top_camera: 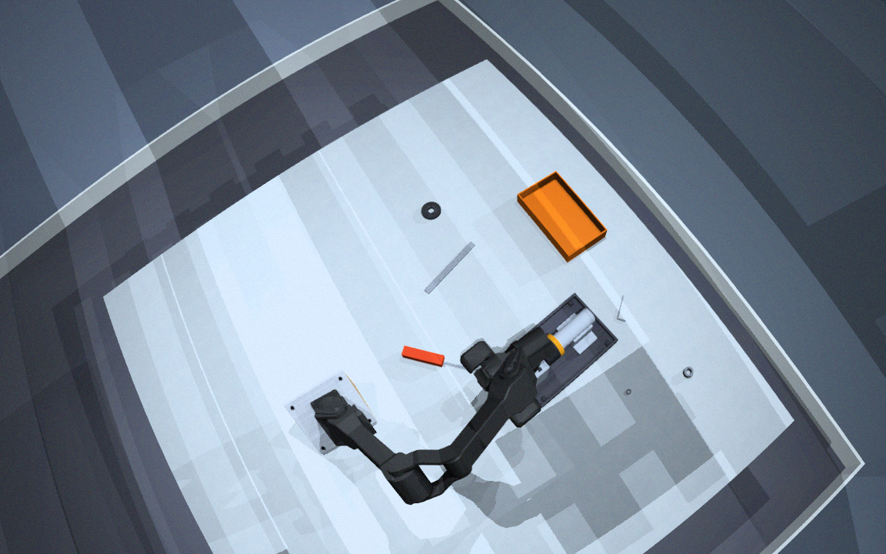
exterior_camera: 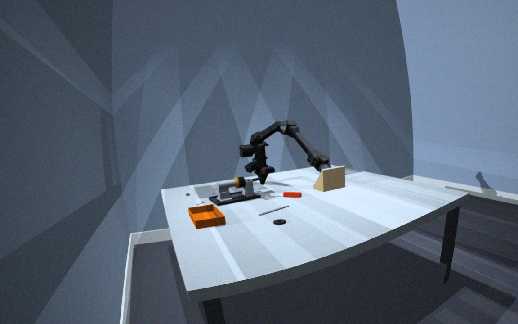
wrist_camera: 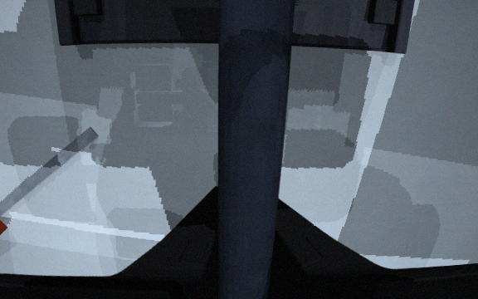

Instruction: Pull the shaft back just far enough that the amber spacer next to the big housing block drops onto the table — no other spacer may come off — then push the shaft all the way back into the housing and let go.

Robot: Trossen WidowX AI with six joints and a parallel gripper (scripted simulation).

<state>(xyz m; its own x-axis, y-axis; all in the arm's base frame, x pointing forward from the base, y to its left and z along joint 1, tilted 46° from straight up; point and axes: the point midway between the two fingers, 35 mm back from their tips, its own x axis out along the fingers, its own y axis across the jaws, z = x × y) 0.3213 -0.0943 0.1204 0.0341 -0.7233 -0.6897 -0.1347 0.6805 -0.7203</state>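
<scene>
My gripper tip is 8 cm short of the dark shaft, 3 cm below it and 1 cm to the right of it. Round my gripper tip: allen key (34 cm ahead, 4 cm below, 1 cm to the left); then amber spacer (14 cm ahead, 3 cm above, 2 cm to the left); then grey strip (32 cm to the left, 7 cm ahead, 4 cm below).
</scene>
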